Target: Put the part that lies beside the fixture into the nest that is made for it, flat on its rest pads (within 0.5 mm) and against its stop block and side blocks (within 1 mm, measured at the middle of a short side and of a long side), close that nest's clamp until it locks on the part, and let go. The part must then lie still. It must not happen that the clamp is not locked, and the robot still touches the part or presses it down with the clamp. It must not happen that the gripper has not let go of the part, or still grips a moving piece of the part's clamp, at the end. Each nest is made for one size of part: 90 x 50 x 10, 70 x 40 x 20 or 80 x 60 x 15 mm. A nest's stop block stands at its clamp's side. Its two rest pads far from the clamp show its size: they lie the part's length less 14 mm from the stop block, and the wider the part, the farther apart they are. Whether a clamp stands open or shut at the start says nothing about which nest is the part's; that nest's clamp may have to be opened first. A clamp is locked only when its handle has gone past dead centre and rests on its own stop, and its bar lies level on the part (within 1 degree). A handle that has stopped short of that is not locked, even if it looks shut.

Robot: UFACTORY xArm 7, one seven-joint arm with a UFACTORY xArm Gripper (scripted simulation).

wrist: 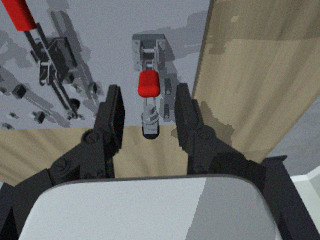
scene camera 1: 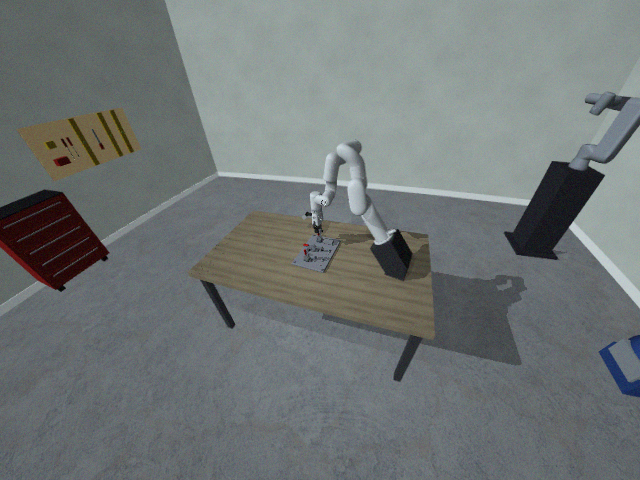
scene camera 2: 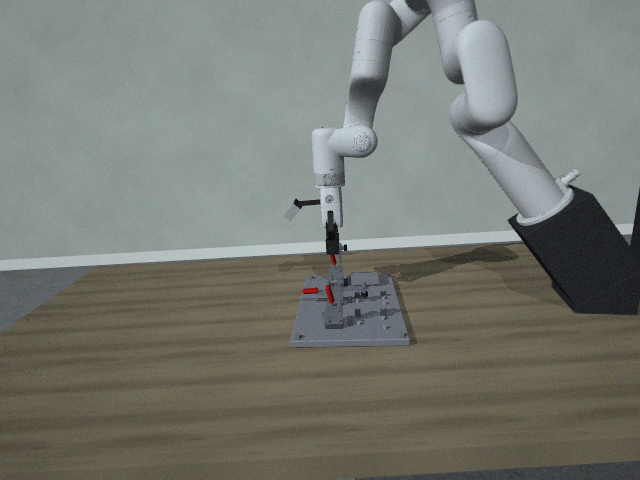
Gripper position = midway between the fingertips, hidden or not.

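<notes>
My gripper (scene camera 2: 333, 251) is visible to me, and the wrist view has it as well (wrist: 149, 97). Then there is a grey fixture plate (scene camera 2: 310, 321), which I also see in the wrist view (wrist: 101, 44) and in scene camera 1 (scene camera 1: 316, 264). A red handle (wrist: 149, 86) is here too.
</notes>
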